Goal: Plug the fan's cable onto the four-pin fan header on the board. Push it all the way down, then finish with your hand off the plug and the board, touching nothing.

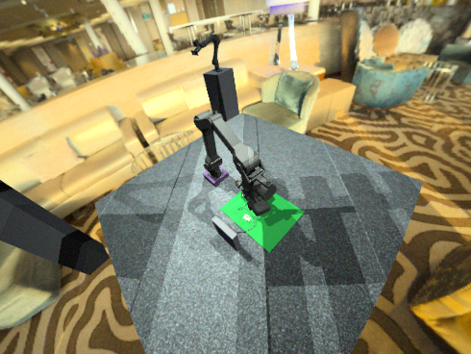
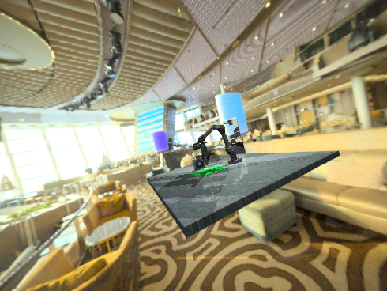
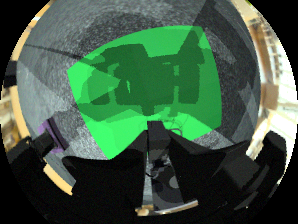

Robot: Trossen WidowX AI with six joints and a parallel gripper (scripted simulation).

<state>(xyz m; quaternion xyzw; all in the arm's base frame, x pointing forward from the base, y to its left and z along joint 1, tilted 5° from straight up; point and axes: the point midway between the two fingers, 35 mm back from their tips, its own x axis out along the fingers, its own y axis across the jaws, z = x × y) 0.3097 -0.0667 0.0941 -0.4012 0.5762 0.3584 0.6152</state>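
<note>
The green board is 2 cm ahead of my gripper tip, 3 cm to the left of it and 8 cm below it. Round my gripper tip: black plug: 1 cm to the right, 1 cm above; then fan: 1 cm behind, 16 cm to the right.
</note>
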